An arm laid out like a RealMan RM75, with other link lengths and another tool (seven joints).
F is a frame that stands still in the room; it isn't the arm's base.
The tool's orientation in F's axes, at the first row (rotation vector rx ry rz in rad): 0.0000 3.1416 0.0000
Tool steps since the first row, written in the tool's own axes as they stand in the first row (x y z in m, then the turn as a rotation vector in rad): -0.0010 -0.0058 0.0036 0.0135 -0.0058 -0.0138; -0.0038 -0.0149 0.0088 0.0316 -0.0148 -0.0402; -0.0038 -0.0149 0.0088 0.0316 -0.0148 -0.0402; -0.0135 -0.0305 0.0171 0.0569 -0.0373 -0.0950; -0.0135 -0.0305 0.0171 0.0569 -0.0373 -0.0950; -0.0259 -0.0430 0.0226 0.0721 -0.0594 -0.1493; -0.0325 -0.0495 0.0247 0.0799 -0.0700 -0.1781; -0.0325 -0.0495 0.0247 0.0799 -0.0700 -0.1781
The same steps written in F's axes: 0.0010 -0.0058 -0.0036 -0.0135 -0.0058 0.0138; 0.0038 -0.0149 -0.0088 -0.0316 -0.0148 0.0402; 0.0038 -0.0149 -0.0088 -0.0316 -0.0148 0.0402; 0.0135 -0.0305 -0.0171 -0.0569 -0.0373 0.0950; 0.0135 -0.0305 -0.0171 -0.0569 -0.0373 0.0950; 0.0259 -0.0430 -0.0226 -0.0721 -0.0594 0.1493; 0.0325 -0.0495 -0.0247 -0.0799 -0.0700 0.1781; 0.0325 -0.0495 -0.0247 -0.0799 -0.0700 0.1781
